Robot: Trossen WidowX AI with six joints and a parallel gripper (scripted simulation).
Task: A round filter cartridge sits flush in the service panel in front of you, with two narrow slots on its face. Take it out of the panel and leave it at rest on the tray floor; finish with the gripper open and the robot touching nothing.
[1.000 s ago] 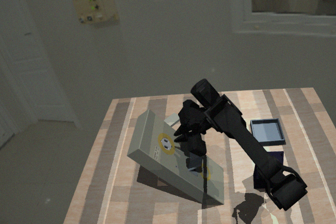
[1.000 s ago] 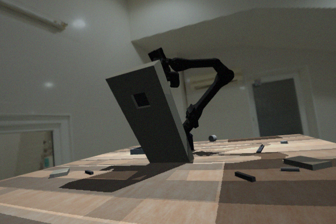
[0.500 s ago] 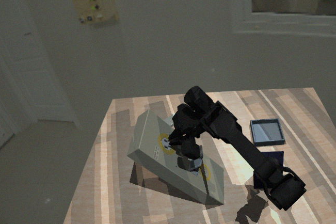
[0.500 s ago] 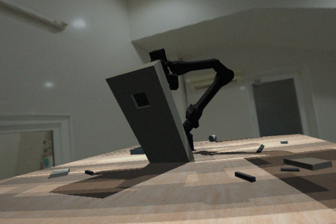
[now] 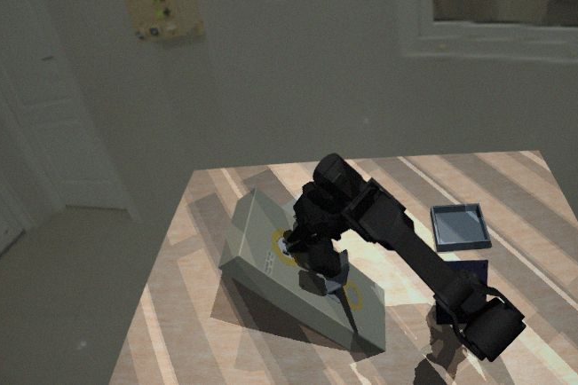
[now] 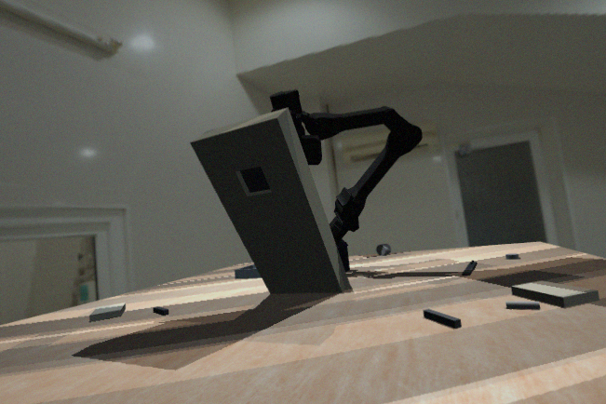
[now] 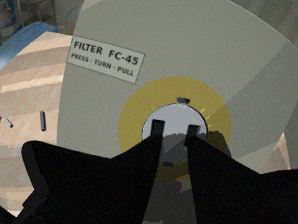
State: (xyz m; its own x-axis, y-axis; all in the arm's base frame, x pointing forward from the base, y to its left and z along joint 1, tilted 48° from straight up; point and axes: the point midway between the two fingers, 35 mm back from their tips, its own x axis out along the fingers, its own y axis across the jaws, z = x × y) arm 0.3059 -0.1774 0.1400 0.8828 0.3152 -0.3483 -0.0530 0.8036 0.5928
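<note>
Right now my gripper tip is 20 mm short of the filter cartridge and 10 mm above it. Also, from my gripper tip: blue-grey tray: 430 mm behind, 260 mm to the right, 270 mm below.
</note>
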